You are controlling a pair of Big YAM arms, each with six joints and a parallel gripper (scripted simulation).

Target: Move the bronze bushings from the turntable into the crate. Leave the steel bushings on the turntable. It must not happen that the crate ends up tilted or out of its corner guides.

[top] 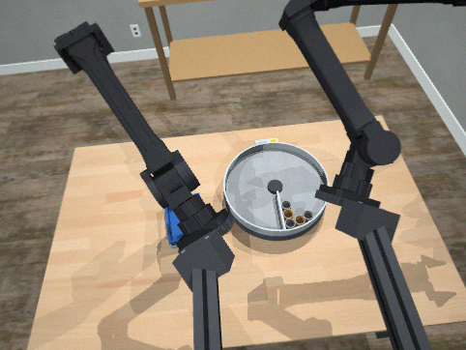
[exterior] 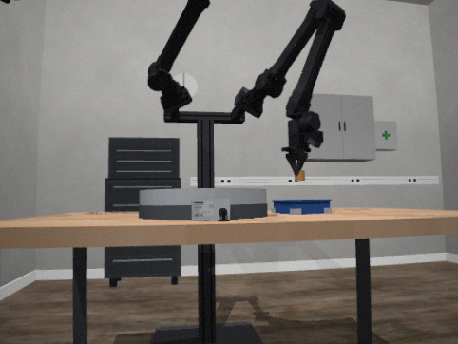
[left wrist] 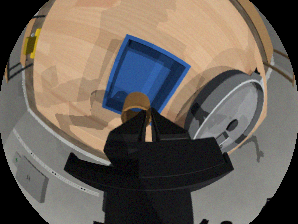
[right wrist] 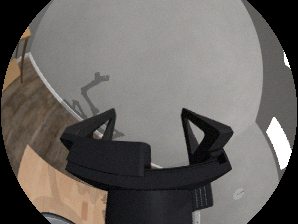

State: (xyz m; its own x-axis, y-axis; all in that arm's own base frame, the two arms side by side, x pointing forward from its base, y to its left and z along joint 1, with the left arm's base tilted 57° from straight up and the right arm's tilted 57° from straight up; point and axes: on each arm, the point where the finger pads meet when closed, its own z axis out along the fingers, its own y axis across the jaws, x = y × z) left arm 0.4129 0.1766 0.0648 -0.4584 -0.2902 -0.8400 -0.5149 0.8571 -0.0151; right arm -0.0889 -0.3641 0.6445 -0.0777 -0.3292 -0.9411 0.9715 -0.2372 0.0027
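Note:
Right now my left hand is 1 cm past the blue crate, 1 cm to the right of it and 13 cm above it.

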